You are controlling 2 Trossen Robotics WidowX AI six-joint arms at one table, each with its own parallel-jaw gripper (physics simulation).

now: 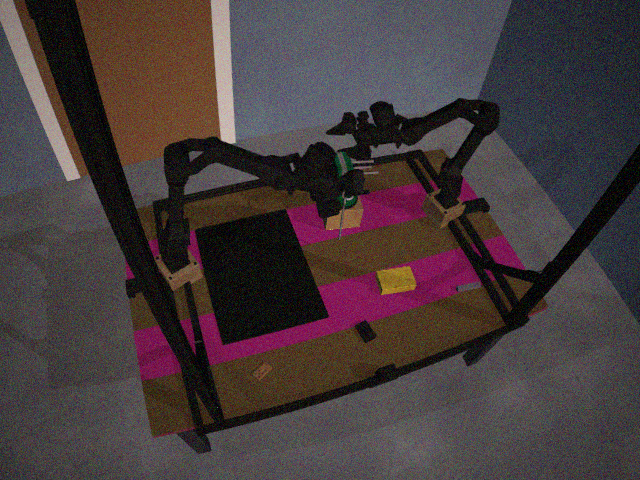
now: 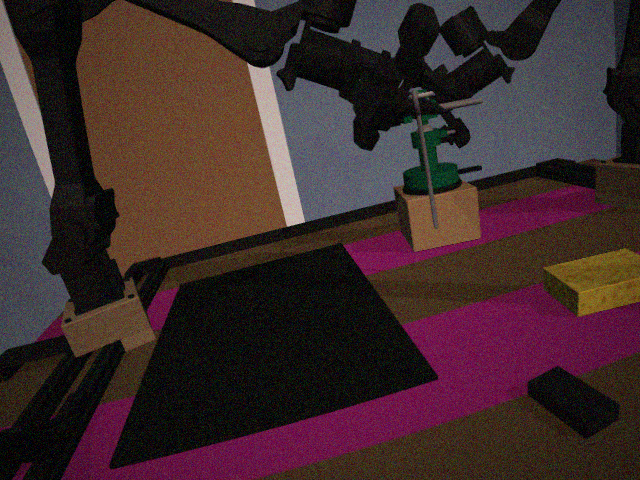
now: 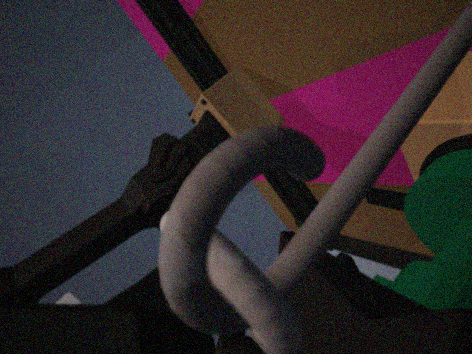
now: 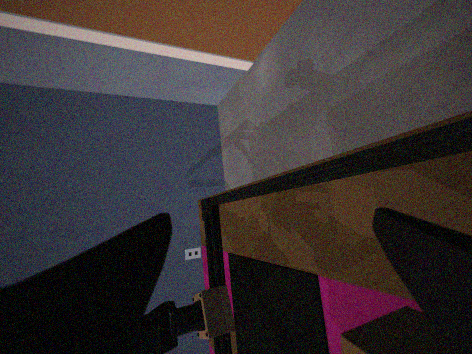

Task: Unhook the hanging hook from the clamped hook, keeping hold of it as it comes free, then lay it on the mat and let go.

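Pixels of known places: left gripper, fingertip midpoint: (image 2: 449, 103) (image 3: 247, 242); right gripper, fingertip midpoint: (image 1: 331, 142) (image 2: 399, 128) (image 4: 270, 220); left arm's base at its link origin: (image 1: 176, 261) (image 2: 100, 299) (image 4: 199, 315); right arm's base at its link origin: (image 1: 446, 199) (image 3: 217, 133).
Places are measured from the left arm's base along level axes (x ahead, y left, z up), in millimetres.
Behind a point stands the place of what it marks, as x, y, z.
The grey hanging hook (image 2: 427, 167) @(419, -213, 80) (image 1: 341, 223) @(419, -213, 66) (image 3: 199, 182) hangs upright in front of the green clamp (image 2: 432, 177) (image 1: 342, 164), which stands on a tan box (image 2: 456, 214) @(508, -170, -18) (image 1: 352, 220) @(514, -174, -28). My left gripper (image 2: 410, 109) (image 1: 347, 185) (image 3: 247, 242) @(480, -206, 151) is shut on the hook just below its curved top. The clamped hook (image 2: 463, 102) @(555, -165, 145) sticks out level beside that top; I cannot tell whether the two touch. My right gripper (image 1: 335, 129) (image 4: 270, 220) @(589, 27, 108) is open and empty, up behind the clamp. The black mat (image 1: 256, 276) @(175, -144, -61) (image 2: 270, 343) @(165, -195, -61) (image 4: 277, 309) @(275, -23, -61) lies on the table left of the box.
A yellow block (image 1: 396, 280) @(472, -409, -37) (image 2: 553, 278) @(439, -368, -42) lies on the pink stripe right of the mat. A small black block (image 1: 365, 330) @(300, -464, -52) sits near the front, a small tan piece (image 1: 262, 370) @(17, -384, -58) by the front edge. Black frame rails run round the table.
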